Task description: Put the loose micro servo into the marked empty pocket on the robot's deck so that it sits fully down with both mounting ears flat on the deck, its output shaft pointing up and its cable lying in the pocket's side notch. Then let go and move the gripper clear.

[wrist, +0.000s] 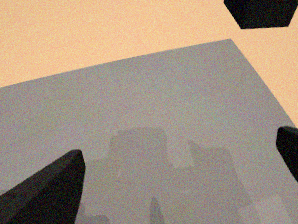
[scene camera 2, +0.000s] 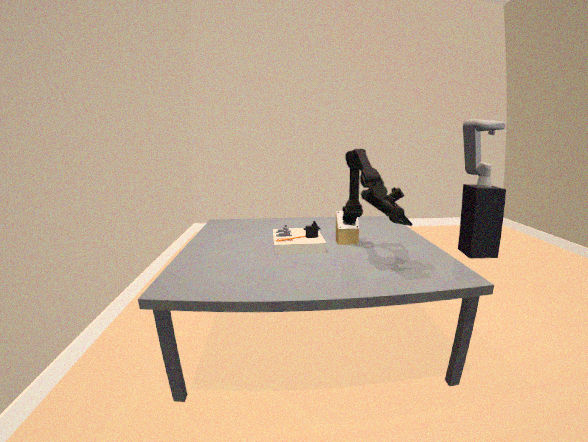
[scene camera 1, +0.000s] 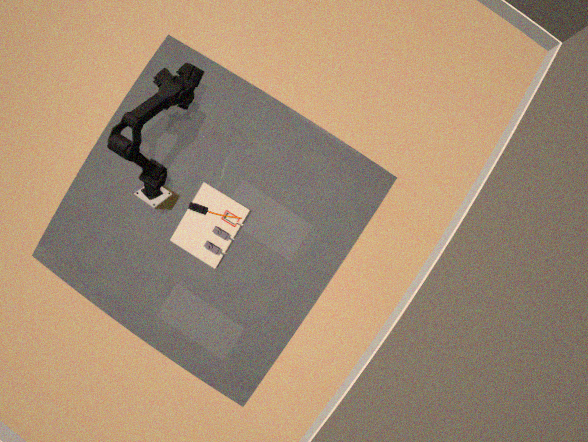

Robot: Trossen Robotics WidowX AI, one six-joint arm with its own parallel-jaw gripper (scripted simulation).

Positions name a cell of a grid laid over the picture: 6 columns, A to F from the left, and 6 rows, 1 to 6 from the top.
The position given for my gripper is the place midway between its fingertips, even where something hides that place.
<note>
My gripper (wrist: D4) is open, holding nothing. I also see a white deck (scene camera 1: B4).
</note>
